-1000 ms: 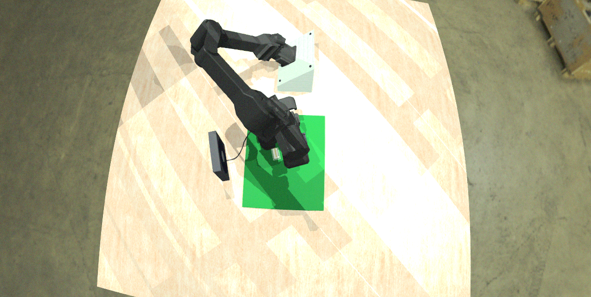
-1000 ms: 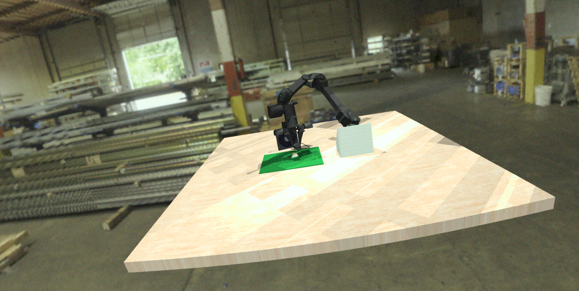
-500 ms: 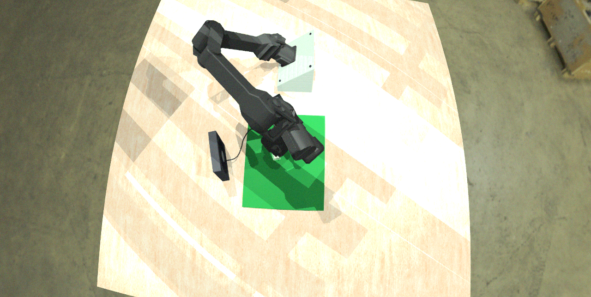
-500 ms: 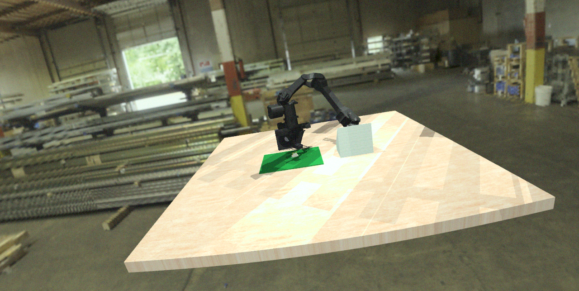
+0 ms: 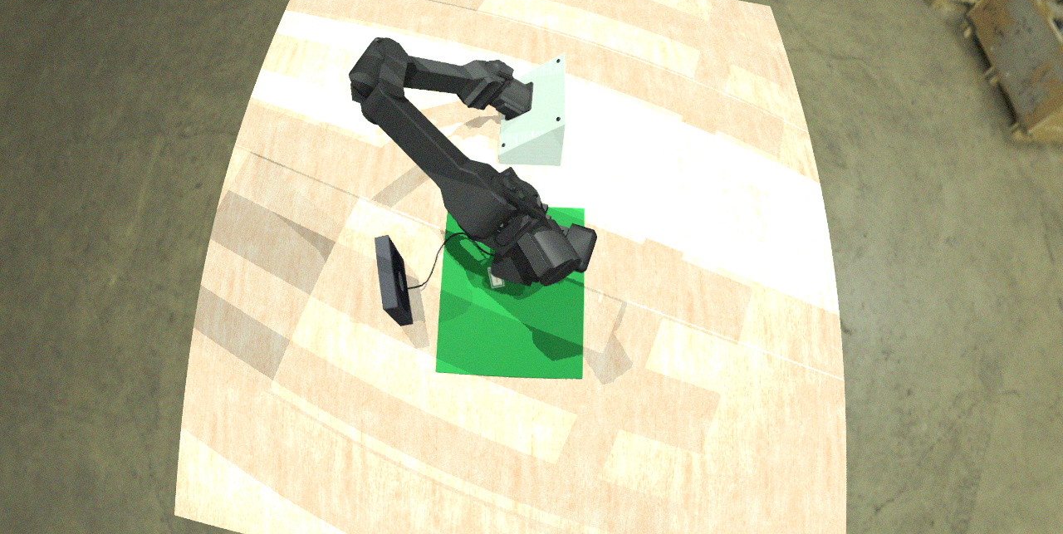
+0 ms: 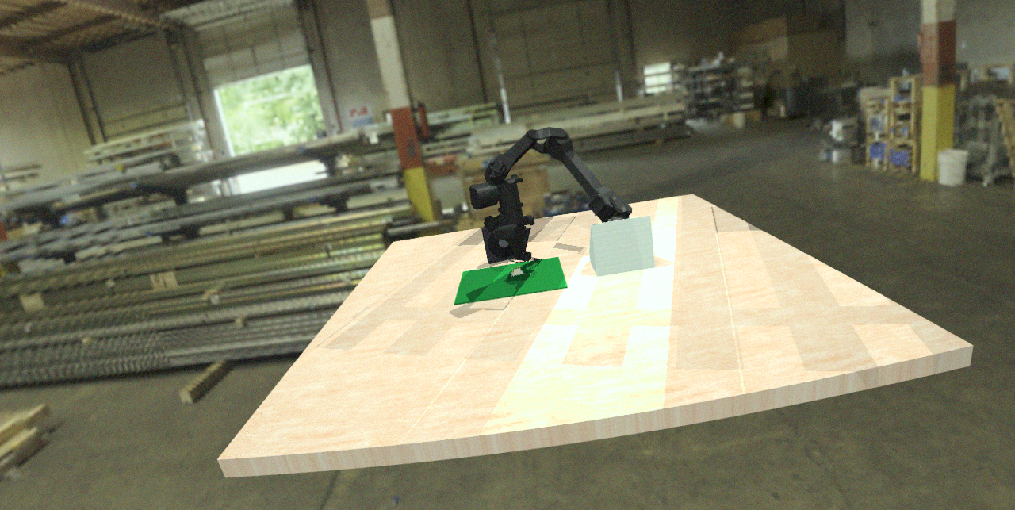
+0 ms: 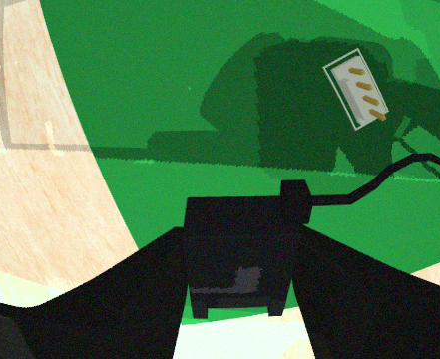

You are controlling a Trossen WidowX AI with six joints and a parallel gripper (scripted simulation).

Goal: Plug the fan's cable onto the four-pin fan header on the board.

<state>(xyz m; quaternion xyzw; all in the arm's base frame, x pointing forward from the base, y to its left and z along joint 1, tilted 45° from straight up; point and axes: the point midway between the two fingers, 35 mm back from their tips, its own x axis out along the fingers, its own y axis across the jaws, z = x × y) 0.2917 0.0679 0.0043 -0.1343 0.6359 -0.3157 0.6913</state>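
Right now my gripper tip is 10 mm past the dark grey fan plug. Also, from my gripper tip: green board (40 mm ahead, 40 mm to the right, 90 mm below); black fan (60 mm ahead, 220 mm to the right, 20 mm below); white four-pin fan header (20 mm ahead, 70 mm to the right, 80 mm below).
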